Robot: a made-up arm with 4 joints.
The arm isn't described. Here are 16 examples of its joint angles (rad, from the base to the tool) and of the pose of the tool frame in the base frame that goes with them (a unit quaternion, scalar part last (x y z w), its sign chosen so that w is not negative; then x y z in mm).
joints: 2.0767 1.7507 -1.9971 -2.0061
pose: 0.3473 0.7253 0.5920 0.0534 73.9 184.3 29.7
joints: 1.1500 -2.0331 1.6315 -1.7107
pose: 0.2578 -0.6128 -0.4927 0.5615 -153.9 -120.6 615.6
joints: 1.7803 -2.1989 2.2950 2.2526
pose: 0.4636 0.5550 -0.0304 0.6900 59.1 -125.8 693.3
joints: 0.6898 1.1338 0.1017 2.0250
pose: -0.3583 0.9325 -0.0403 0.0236 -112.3 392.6 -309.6
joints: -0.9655 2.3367 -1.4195 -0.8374
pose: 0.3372 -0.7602 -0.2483 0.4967 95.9 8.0 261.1
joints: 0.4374 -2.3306 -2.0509 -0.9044
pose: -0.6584 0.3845 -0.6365 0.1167 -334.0 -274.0 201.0
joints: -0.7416 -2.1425 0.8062 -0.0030
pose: 0.6135 0.6285 0.0164 0.4778 -0.2 378.4 588.5
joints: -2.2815 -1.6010 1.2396 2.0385
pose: 0.0741 -0.5854 -0.7819 0.2012 591.9 228.6 484.3
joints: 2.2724 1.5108 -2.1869 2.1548
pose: 0.2841 -0.4418 -0.4627 0.7141 44.6 352.1 -134.8
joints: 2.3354 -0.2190 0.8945 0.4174
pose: -0.1352 -0.0894 -0.9864 0.0259 290.7 -703.2 -343.5
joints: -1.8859 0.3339 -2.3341 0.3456
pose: 0.1091 0.0726 0.8399 0.5266 -161.1 123.8 -444.6
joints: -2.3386 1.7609 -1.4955 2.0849
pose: 0.6764 0.1680 0.0295 0.7165 -221.5 -106.4 127.5
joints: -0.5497 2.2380 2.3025 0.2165
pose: -0.8488 -0.1591 0.4297 0.2637 341.6 -367.2 -151.0
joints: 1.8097 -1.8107 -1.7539 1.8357
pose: -0.4536 -0.5903 0.6214 0.2441 284.2 -529.3 54.2
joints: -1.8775 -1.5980 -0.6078 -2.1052
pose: -0.7841 -0.4811 -0.0422 0.3899 376.3 352.2 -14.0
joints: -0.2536 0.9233 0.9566 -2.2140
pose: -0.3890 0.5879 -0.0887 0.7037 -113.4 350.0 -550.4
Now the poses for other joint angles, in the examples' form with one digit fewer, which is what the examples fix.
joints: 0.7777 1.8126 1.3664 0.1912
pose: -0.176 -0.778 0.561 0.222 173 368 -451
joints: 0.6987 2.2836 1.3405 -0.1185
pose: -0.307 -0.849 0.337 0.269 297 427 -172
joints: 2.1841 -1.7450 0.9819 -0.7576
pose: 0.640 -0.584 -0.437 0.241 51 -476 535
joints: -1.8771 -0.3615 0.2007 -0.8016
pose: 0.428 0.341 -0.613 0.570 509 429 -239
